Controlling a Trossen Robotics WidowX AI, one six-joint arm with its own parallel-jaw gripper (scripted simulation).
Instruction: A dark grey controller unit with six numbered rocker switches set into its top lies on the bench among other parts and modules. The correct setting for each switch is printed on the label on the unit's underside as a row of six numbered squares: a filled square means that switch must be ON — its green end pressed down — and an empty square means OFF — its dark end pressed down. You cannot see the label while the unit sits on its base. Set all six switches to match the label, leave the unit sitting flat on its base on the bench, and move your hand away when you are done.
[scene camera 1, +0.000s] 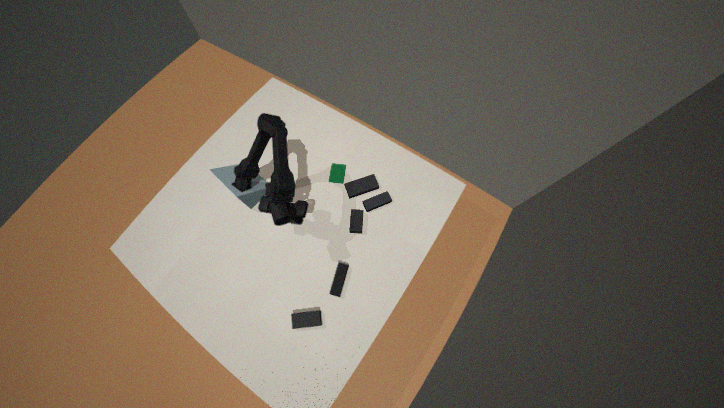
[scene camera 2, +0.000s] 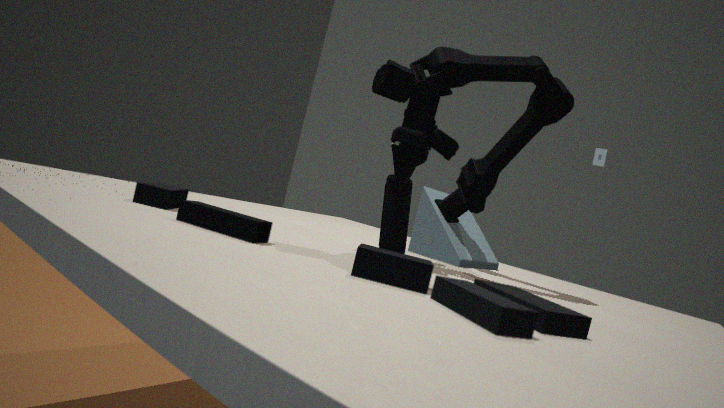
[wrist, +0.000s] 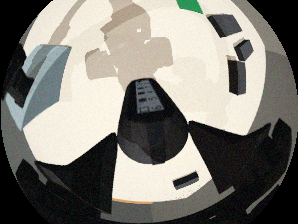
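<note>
I can see my gripper (scene camera 2: 399, 188) from out in the scene, and the wrist view gives me the gripper (wrist: 153, 131) too.
</note>
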